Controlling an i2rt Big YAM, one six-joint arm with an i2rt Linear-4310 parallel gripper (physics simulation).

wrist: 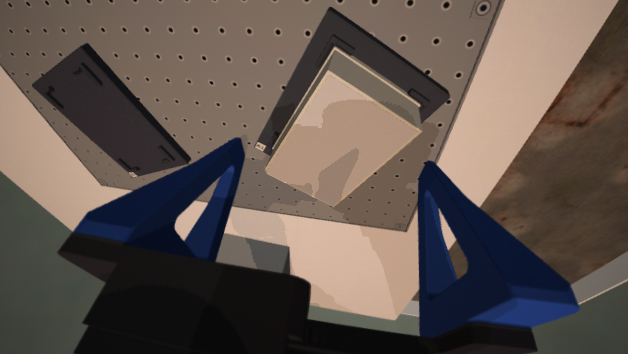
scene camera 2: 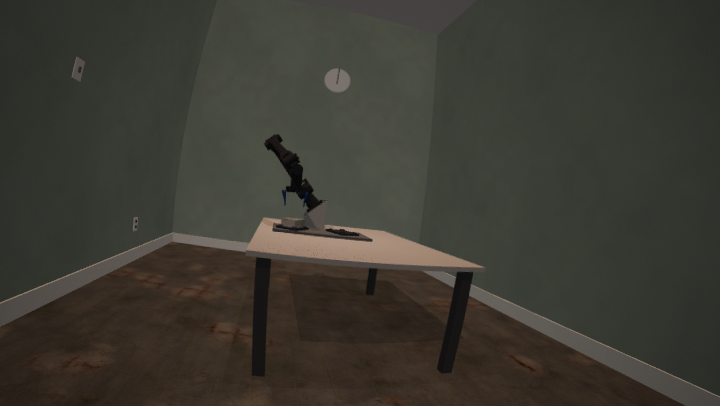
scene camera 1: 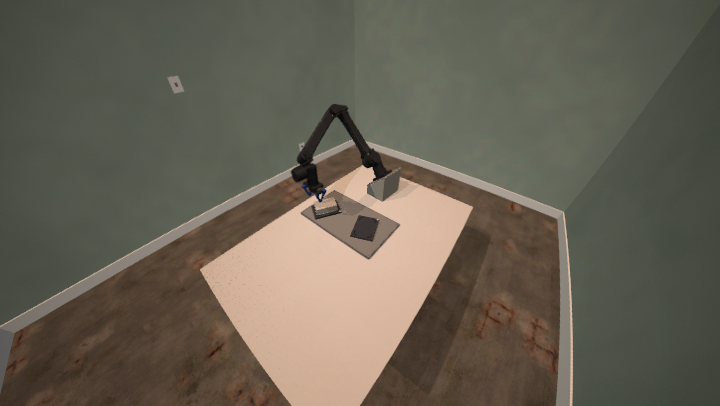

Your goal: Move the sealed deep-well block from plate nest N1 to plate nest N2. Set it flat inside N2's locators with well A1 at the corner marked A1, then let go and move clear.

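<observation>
The sealed deep-well block, pale with a flat light top, sits on the dark plate nest N1. A small A1 label shows at a corner of N1. The dark nest N2 has low corner locators and holds no block; a tiny pale label marks its near corner in the wrist view. My gripper is open and empty above the block, with its blue fingers wide apart. The block's underside is hidden.
Both nests stand on a grey perforated board on the pale table. The arm's grey angled mount stands behind the board. A table edge runs near N1's side.
</observation>
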